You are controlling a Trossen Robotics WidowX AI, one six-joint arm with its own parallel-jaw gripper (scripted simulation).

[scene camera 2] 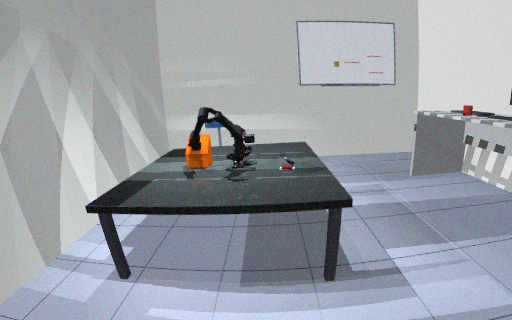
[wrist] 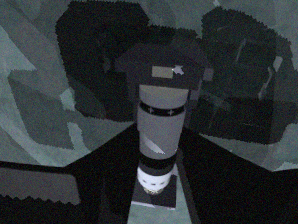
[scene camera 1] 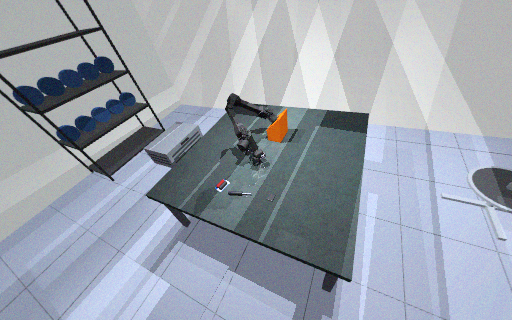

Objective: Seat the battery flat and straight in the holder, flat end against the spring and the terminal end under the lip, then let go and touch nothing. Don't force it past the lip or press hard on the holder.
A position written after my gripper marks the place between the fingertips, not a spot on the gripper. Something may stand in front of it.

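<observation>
There's a battery (wrist: 161,113) in view here, and along with the battery you'd be looking at my gripper (wrist: 157,131).
</observation>
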